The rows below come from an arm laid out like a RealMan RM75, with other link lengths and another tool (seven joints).
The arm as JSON. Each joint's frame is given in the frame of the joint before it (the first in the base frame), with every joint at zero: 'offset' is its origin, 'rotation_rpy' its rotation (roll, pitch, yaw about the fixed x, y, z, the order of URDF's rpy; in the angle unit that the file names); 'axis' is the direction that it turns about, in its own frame. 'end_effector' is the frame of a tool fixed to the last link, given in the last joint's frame.
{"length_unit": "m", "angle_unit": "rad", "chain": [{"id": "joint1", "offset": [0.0, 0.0, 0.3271], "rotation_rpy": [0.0, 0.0, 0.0], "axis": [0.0, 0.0, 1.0]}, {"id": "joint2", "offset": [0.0, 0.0, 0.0], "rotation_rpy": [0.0, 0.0, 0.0], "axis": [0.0, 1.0, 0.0]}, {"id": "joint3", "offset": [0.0, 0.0, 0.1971], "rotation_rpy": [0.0, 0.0, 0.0], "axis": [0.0, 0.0, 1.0]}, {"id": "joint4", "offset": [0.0, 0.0, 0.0], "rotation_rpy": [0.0, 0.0, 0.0], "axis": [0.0, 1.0, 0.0]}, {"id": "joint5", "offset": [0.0, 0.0, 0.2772], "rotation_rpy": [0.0, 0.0, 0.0], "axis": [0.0, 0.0, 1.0]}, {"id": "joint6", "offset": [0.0, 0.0, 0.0], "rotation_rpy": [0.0, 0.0, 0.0], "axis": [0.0, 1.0, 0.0]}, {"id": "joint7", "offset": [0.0, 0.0, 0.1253], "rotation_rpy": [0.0, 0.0, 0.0], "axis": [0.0, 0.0, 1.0]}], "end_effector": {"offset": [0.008, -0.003, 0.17], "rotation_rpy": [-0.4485, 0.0, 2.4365]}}
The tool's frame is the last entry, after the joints.
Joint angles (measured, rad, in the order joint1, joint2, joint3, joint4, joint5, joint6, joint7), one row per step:
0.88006, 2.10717, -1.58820, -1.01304, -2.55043, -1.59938, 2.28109
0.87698, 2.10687, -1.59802, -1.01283, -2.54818, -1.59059, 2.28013
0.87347, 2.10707, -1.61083, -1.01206, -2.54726, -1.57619, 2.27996
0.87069, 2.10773, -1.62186, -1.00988, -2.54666, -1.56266, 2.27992
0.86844, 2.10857, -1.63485, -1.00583, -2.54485, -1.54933, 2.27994
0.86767, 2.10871, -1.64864, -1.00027, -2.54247, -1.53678, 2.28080
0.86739, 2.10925, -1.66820, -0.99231, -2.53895, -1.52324, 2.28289
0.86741, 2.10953, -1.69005, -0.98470, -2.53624, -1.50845, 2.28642
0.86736, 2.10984, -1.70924, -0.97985, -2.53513, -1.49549, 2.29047
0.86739, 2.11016, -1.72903, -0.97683, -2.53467, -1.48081, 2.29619
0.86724, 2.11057, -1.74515, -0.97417, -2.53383, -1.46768, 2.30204
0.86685, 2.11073, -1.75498, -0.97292, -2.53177, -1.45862, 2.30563
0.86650, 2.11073, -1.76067, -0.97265, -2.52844, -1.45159, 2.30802
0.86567, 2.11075, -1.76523, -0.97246, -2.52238, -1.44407, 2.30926
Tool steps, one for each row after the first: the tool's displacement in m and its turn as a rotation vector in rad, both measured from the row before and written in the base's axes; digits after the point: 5 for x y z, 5 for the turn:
0.00078, 0.00014, -0.00181, -0.00004, -0.00064, 0.00609
0.00096, 0.00101, -0.00259, 0.00281, -0.00106, 0.00913
0.00102, 0.00081, -0.00256, 0.00249, -0.00080, 0.00733
0.00135, 0.00002, -0.00301, 0.00013, -0.00174, 0.00676
0.00158, -0.00014, -0.00284, -0.00052, -0.00325, 0.00611
0.00238, -0.00133, -0.00375, -0.00365, -0.00638, 0.00660
0.00256, -0.00107, -0.00375, -0.00258, -0.00800, 0.00810
0.00192, -0.00055, -0.00304, -0.00089, -0.00721, 0.00834
0.00126, 0.00013, -0.00311, 0.00155, -0.00631, 0.01010
0.00089, 0.00018, -0.00277, 0.00240, -0.00403, 0.00738
0.00011, 0.00013, -0.00199, 0.00175, -0.00040, 0.00439
-0.00067, 0.00023, -0.00162, 0.00179, 0.00270, 0.00253
-0.00125, -0.00001, -0.00201, 0.00108, 0.00606, 0.00150

